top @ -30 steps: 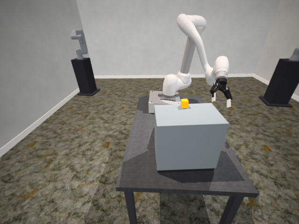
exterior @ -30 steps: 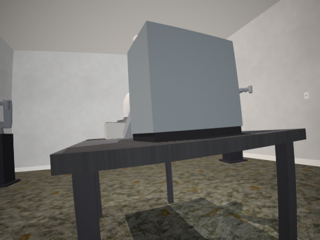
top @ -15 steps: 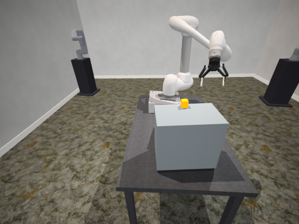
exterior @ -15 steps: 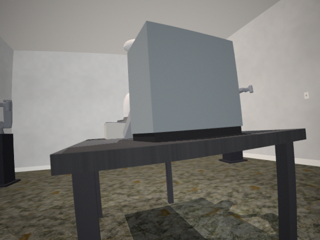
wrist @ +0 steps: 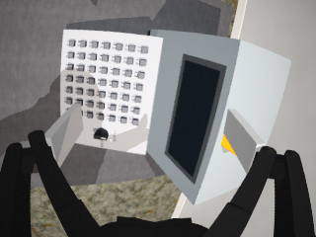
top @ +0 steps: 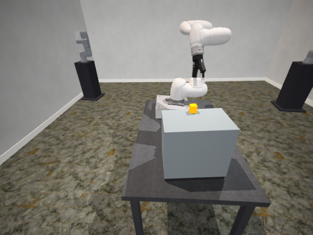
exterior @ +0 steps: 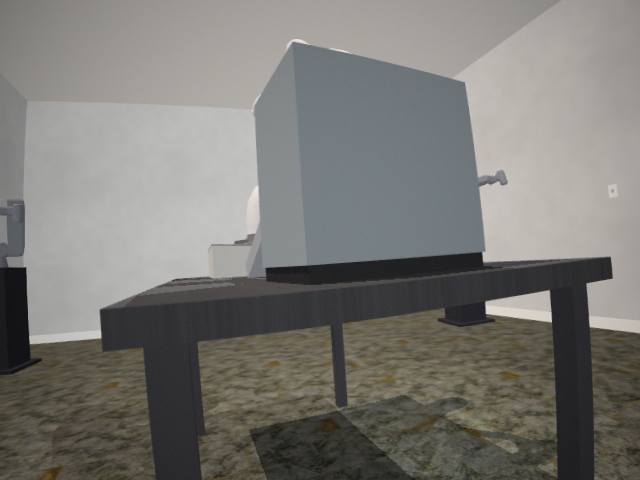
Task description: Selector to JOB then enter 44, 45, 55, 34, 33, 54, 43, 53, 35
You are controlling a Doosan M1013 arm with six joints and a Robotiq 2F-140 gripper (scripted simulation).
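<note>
Now: hand 4 cm short of the key, 5 cm to the left of it and 41 cm above it. From my hand the other things lie so: black selector knob: 11 cm ahead, 20 cm to the right, 38 cm below; then white keypad panel: 10 cm ahead, 9 cm to the right, 43 cm below.
</note>
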